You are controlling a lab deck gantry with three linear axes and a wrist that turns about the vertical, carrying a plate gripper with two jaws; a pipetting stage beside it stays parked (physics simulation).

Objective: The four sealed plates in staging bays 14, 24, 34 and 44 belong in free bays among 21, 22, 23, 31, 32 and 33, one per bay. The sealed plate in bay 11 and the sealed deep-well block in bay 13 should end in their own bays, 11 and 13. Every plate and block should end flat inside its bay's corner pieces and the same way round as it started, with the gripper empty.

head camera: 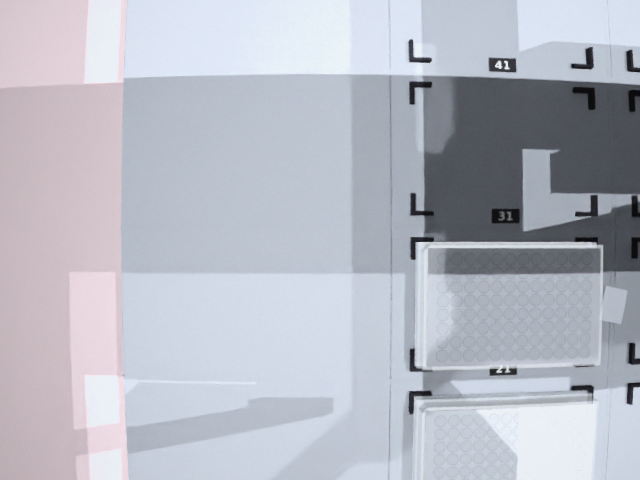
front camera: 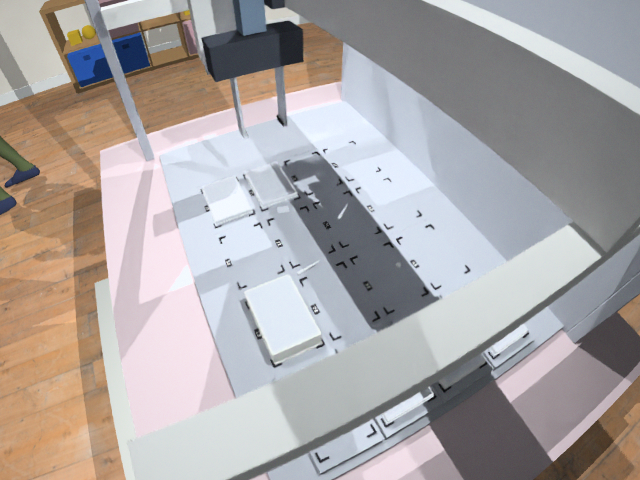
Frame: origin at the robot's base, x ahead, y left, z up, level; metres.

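Seen in the pictures: gripper, fingertip midpoint: (front camera: 262, 127); robot's base, origin of the base link: (front camera: 202, 190).
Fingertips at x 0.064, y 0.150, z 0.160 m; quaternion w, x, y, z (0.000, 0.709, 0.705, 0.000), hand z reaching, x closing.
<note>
Pixels of each thing's top centre, then the offset from my fingertips to it. "*": a spot on its surface instead.
- sealed plate, middle of its top: (head camera: 516, 307) (front camera: 269, 181) dx +0.000, dy +0.000, dz -0.146 m
- bay 11 plate, middle of its top: (head camera: 510, 463) (front camera: 225, 197) dx +0.000, dy -0.107, dz -0.146 m
- sealed deep-well block, middle of its top: (front camera: 281, 312) dx +0.328, dy -0.107, dz -0.118 m
- bay 24, surface spot: (front camera: 408, 405) * dx +0.549, dy -0.003, dz -0.131 m
- bay 44, surface spot: (front camera: 509, 341) * dx +0.551, dy +0.206, dz -0.131 m
- small pale card, middle of its top: (head camera: 613, 305) (front camera: 283, 209) dx +0.082, dy -0.003, dz -0.159 m
My gripper (front camera: 262, 130) is open and empty, raised at the deck's far end beyond bays 11 and 21; it does not show in the head view. A sealed plate (front camera: 271, 183) (head camera: 509, 304) sits in bay 21, looking flat inside its corner pieces. The bay 11 plate (front camera: 227, 199) (head camera: 553, 444) lies beside it, partly cut off in the head view. The sealed deep-well block (front camera: 281, 315) sits in bay 13. Bay 14 shows bare corner pieces. Plates show in bay 24 (front camera: 408, 405) and bay 44 (front camera: 509, 341); bay 34 is in deep shadow. Bays 22, 23, 31, 32 and 33 hold no plate.
A wide grey beam (front camera: 361, 364) crosses the foreground and hides part of the deck near the staging bays. A small pale card (front camera: 282, 209) (head camera: 615, 304) lies beside the bay 21 plate. Thin pale tips (front camera: 342, 210) (front camera: 308, 266) lie on the deck. A tall grey wall stands along the right side.
</note>
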